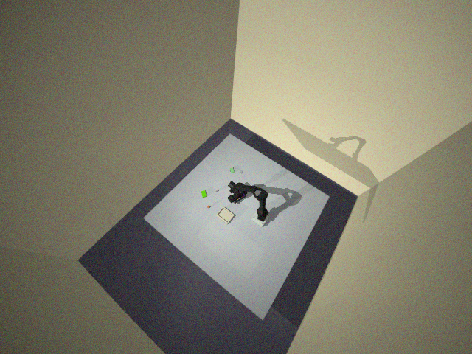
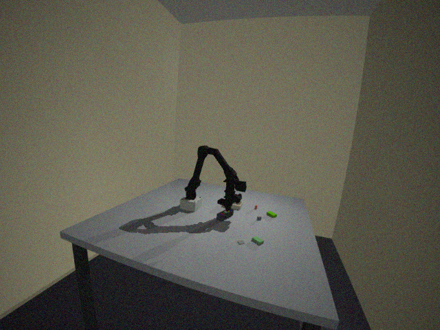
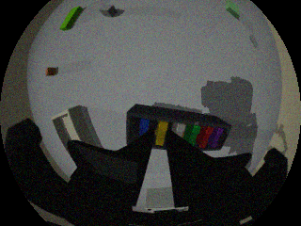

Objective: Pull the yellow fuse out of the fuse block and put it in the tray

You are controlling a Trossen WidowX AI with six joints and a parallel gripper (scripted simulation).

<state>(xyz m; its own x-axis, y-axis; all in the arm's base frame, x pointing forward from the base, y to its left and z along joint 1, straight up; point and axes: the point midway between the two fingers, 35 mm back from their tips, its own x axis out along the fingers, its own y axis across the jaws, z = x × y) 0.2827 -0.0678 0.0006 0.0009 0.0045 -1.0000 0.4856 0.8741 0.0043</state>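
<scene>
My gripper tip is 1 cm above the yellow fuse. Also, from my gripper tip: cream tray: 19 cm to the left, 3 cm below, 2 cm ahead.
</scene>
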